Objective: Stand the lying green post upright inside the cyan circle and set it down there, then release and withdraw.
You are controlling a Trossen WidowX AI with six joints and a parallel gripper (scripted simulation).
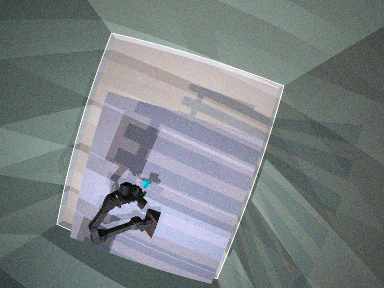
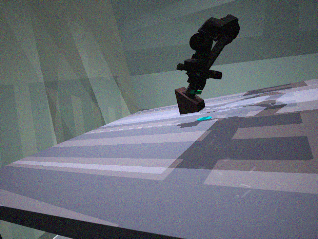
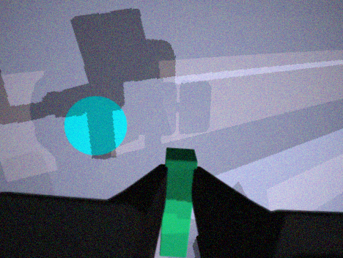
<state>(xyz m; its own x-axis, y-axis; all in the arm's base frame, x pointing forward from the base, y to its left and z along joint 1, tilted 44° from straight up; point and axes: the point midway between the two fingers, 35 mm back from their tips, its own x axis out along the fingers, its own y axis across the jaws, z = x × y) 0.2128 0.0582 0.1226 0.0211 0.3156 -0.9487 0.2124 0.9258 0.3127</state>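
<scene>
Now: the cyan circle 2 cm ahead of my gripper tip, 3 cm to the left of it and 12 cm below it. The rest, counted from my gripper tip: green post: 2 cm behind, 1 cm below.
</scene>
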